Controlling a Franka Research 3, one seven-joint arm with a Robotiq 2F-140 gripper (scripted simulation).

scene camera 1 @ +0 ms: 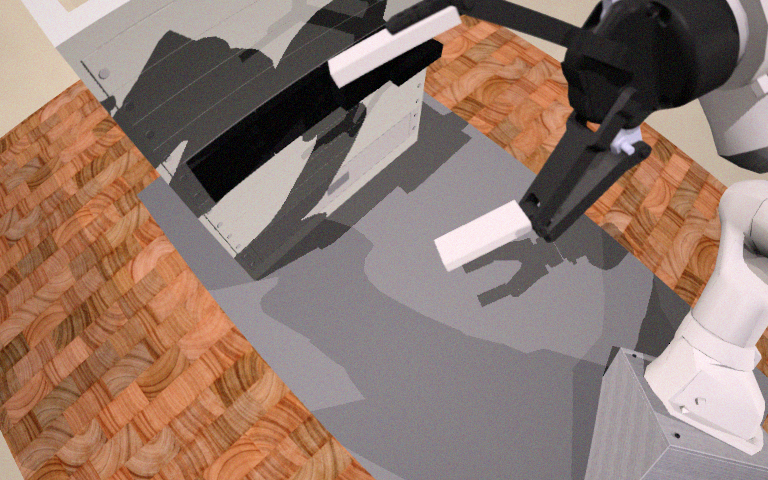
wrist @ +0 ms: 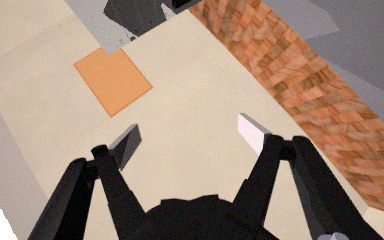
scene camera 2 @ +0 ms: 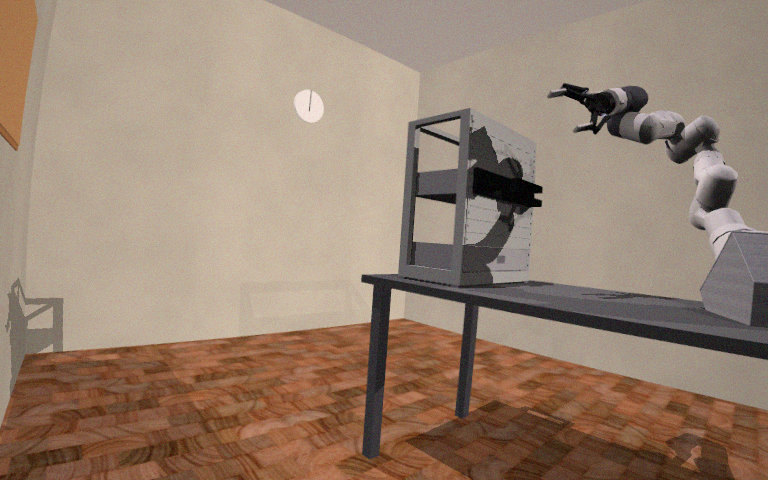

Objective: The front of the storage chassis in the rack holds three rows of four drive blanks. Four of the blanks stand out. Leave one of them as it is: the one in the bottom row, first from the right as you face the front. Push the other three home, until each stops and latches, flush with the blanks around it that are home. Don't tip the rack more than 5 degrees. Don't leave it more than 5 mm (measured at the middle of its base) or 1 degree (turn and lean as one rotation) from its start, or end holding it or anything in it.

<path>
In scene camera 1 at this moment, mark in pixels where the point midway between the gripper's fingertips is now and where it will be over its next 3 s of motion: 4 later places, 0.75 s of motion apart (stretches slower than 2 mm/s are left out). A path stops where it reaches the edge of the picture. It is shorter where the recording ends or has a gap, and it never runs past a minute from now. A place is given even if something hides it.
My gripper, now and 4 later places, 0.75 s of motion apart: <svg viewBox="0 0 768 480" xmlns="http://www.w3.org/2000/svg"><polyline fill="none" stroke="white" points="396,179 387,161 387,148 402,157 455,150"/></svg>
</path>
